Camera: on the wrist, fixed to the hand. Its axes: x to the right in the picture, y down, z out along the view.
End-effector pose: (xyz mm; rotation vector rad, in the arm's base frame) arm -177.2 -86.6 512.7 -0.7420 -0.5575 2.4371
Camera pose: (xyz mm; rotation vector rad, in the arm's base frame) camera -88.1 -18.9 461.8 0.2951 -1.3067 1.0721
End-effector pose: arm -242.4 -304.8 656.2 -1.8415 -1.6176 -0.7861
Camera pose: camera -307.9 -380.3 727.7 0.5616 2.3085 0.8644
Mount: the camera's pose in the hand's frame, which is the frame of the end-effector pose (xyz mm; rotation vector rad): -3.8 -58.5 -108.0 -0.4668 -0.5925 -1.4580
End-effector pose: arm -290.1 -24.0 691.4 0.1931 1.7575 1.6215
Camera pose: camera -330.3 -124.6 633.3 -0.6349 0.6045 0.6646
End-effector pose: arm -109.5 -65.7 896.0 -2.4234 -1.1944 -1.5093
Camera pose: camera -227.5 -71.5 929.7 0.9795 1.5908 0.5199
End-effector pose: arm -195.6 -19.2 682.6 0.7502 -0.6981 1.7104
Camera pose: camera -152.9 75.2 616.6 1.0278 -0.6126 -0.0135
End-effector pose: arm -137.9 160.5 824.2 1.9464 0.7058 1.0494
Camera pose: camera -238.4 229.7 809.7 0.7999 1.0787 -0.2633
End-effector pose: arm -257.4 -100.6 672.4 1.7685 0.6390 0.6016
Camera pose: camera -340.6 -14.6 644.3 0.6219 1.0234 -0.7077
